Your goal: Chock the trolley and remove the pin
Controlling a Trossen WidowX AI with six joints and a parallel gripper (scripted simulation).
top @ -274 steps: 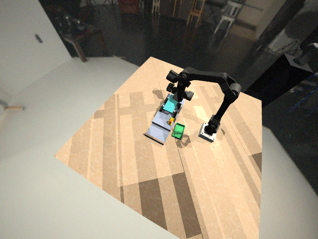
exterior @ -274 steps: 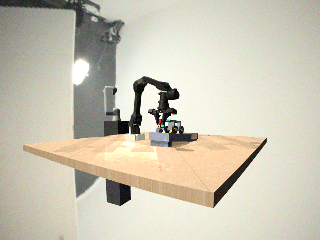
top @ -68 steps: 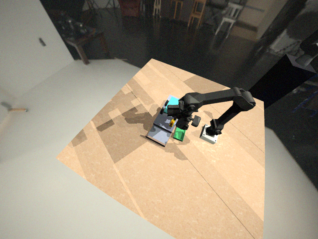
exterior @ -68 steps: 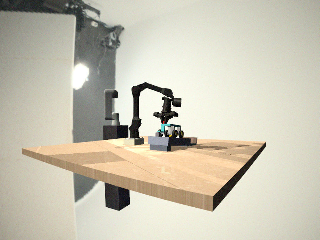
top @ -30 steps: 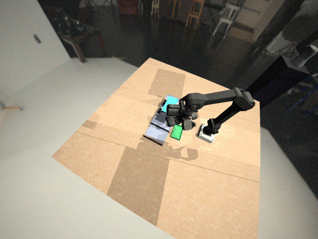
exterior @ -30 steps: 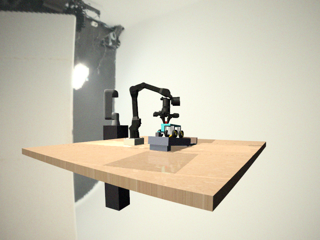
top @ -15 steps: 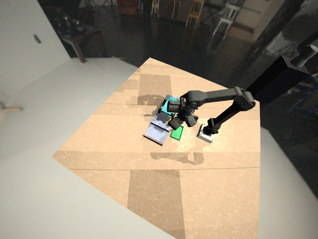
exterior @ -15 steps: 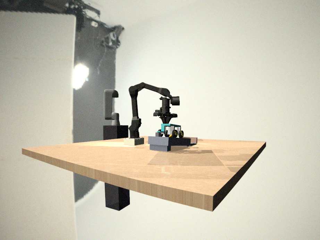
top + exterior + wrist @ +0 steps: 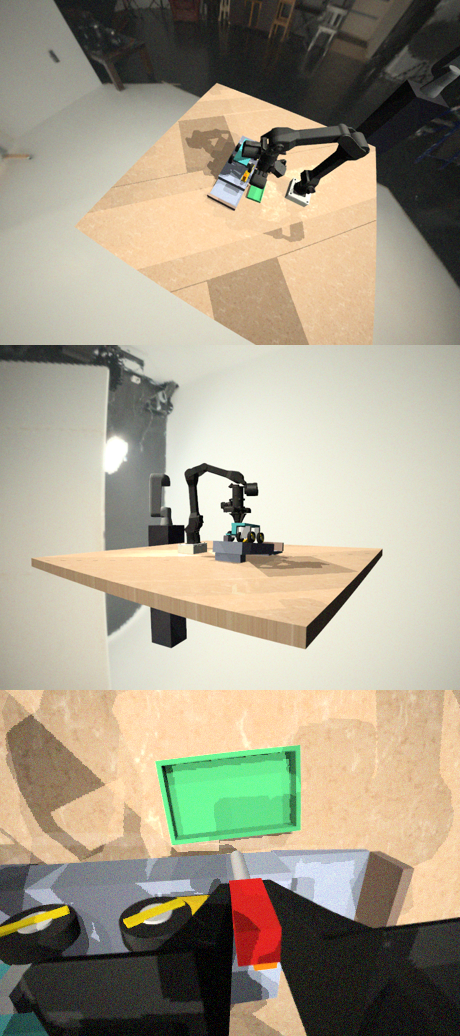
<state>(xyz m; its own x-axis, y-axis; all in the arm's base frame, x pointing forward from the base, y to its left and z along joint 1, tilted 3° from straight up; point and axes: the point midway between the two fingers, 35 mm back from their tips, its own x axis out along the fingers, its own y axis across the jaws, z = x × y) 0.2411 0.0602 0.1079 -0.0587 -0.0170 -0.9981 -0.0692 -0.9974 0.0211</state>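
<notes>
My gripper tip is now 14 cm above the green tray and 3 cm past it. Also, from my gripper tip: yellow chock (5 cm below, 5 cm ahead, 2 cm to the right); trolley (11 cm to the right, 9 cm ahead, 3 cm below); red-headed stop pin (right at my gripper tip).
</notes>
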